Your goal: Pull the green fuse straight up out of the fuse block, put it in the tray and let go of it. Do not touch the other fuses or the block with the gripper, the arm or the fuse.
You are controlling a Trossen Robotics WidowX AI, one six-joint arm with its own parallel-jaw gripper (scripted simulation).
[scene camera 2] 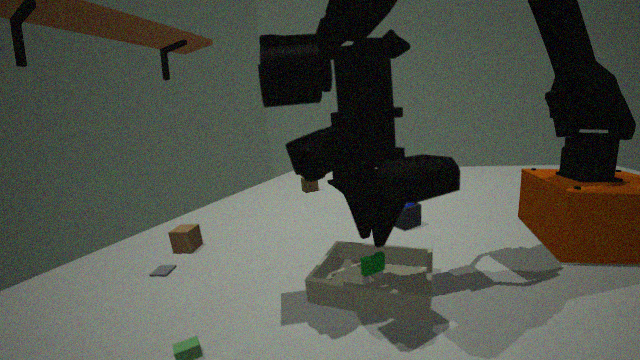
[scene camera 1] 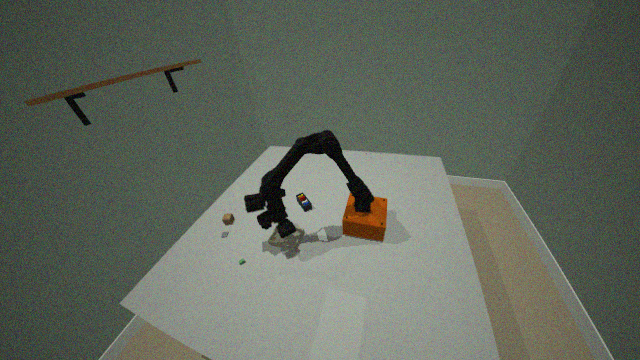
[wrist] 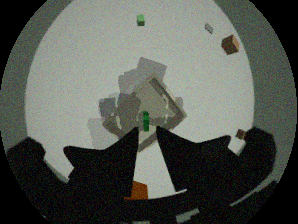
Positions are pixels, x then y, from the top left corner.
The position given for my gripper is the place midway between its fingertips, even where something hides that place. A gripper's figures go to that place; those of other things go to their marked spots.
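My gripper [scene camera 2: 372, 241], 0.3 m from the lens; a tan cube [scene camera 2: 186, 238], 0.49 m from the lens.
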